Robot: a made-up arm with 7 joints. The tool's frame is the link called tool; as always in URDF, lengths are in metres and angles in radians. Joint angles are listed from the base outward.
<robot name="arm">
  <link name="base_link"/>
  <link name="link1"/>
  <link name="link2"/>
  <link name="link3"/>
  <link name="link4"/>
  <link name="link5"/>
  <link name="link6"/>
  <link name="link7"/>
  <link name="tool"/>
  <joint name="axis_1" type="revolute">
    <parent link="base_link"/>
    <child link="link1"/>
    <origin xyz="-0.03 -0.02 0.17"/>
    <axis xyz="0 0 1"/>
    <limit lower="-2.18" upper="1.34"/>
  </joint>
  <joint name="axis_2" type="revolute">
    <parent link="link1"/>
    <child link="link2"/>
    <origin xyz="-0.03 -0.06 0.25" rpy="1.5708 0 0"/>
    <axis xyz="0 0 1"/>
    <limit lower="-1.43" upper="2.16"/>
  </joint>
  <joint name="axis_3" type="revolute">
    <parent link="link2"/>
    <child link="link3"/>
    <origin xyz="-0.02 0.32 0.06" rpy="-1.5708 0 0"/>
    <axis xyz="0 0 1"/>
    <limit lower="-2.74" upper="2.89"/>
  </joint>
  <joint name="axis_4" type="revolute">
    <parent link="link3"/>
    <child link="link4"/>
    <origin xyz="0.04 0.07 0.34" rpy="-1.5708 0 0"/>
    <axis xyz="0 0 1"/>
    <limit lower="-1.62" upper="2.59"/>
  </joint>
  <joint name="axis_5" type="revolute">
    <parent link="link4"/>
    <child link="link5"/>
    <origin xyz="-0.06 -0.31 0.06" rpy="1.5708 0 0"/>
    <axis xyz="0 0 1"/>
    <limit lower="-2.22" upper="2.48"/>
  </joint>
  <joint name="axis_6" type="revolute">
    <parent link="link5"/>
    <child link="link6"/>
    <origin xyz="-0.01 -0.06 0.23" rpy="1.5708 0 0"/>
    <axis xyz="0 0 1"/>
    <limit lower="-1" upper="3.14"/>
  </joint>
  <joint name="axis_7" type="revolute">
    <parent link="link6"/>
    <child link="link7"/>
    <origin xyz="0 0.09 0.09" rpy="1.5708 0 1.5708"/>
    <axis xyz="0 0 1"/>
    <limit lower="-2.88" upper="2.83"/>
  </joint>
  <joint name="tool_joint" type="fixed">
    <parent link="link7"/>
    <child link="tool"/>
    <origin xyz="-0.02 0 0" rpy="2.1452 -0.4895 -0.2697"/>
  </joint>
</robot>
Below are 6 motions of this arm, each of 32 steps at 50 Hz.
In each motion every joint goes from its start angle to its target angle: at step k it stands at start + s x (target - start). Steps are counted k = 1, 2, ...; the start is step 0. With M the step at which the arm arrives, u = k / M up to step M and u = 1 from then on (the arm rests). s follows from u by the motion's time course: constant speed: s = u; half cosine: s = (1 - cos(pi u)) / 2; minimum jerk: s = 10 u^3 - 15 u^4 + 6 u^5.
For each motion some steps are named. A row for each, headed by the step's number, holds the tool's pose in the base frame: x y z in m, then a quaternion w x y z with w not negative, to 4 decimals.
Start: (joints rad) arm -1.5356 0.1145 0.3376 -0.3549 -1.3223 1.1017 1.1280
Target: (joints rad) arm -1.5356 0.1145 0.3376 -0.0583 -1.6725 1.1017 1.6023
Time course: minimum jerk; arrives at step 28
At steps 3, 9, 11, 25, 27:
3: -0.1191 0.5467 1.4952 0.3451 0.5229 0.4987 0.5990
9: -0.0984 0.5260 1.5202 0.3354 0.5231 0.4985 0.6044
11: -0.0853 0.5123 1.5350 0.3295 0.5235 0.4984 0.6074
25: -0.0036 0.4129 1.6107 0.2940 0.5291 0.5001 0.6193
27: -0.0023 0.4113 1.6116 0.2935 0.5293 0.5001 0.6194

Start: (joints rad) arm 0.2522 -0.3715 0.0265 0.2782 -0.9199 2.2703 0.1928
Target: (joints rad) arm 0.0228 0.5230 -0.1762 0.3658 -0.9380 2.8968 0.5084
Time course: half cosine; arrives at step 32
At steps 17, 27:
17: -0.2051 -0.0816 1.5881 0.2964 0.2528 0.8811 0.2682
27: -0.5702 -0.0941 1.4693 0.4875 0.2160 0.8226 0.1977

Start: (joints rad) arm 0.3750 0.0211 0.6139 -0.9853 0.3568 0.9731 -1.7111
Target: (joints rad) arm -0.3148 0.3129 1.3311 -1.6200 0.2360 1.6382 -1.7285
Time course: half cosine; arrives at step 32
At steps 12, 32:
12: -0.3800 -0.6383 1.1668 0.0789 0.1951 0.5389 0.8157
32: -0.4676 -0.5161 0.8845 0.0335 -0.0885 0.2337 0.9677

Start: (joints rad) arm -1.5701 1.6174 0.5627 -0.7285 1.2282 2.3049 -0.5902
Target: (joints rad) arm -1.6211 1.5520 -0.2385 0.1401 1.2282 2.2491 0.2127
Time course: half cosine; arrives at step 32
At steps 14, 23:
14: -0.1289 1.1526 0.2926 0.2791 -0.1226 0.9040 -0.2997
23: -0.0899 1.1694 0.4986 0.3093 -0.0026 0.9180 -0.2482

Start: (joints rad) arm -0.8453 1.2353 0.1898 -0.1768 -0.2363 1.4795 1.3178
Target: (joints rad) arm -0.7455 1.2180 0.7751 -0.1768 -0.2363 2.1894 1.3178
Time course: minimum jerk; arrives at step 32
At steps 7, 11, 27, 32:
7: -0.9519 0.7804 0.5635 0.1796 -0.0612 0.9808 -0.0448
11: -0.9716 0.7447 0.5685 0.1827 -0.0958 0.9729 -0.1047
27: -1.0369 0.5736 0.6269 0.2201 -0.3077 0.8575 -0.3487
32: -1.0384 0.5673 0.6302 0.2223 -0.3171 0.8504 -0.3562

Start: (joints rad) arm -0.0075 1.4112 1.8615 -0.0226 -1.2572 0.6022 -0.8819
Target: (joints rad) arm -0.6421 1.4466 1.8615 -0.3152 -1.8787 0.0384 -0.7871
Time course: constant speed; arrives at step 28
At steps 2, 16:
2: -1.3304 -0.3204 0.5305 0.2862 0.3546 0.7847 0.4202
16: -1.3602 0.0126 0.4941 0.1757 0.5588 0.6783 0.4435

